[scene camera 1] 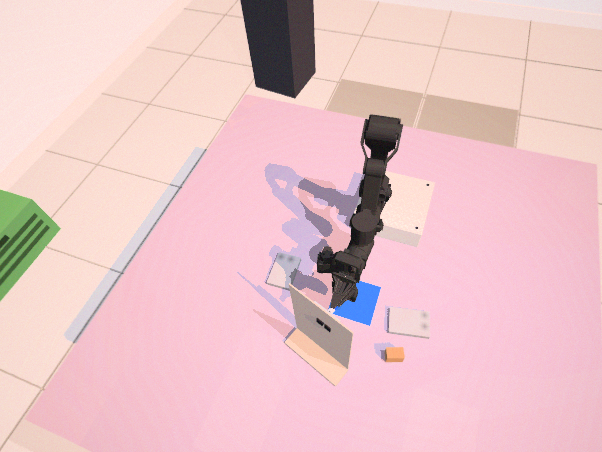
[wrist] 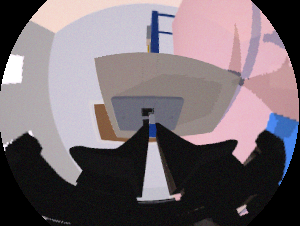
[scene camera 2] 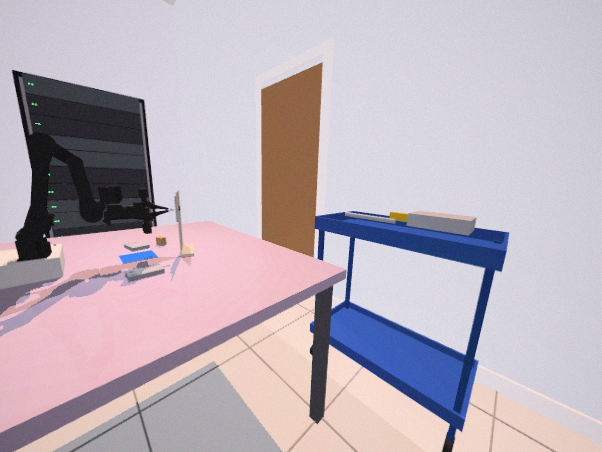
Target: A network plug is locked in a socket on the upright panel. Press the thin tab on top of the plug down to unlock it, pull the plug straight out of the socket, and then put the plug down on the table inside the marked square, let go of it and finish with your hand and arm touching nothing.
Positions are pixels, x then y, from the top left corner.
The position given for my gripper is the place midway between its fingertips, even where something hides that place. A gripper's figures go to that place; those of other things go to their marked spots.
Scene:
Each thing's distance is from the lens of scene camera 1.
my gripper (scene camera 1: 332, 309): 93 cm
blue marked square (scene camera 1: 361, 310): 114 cm

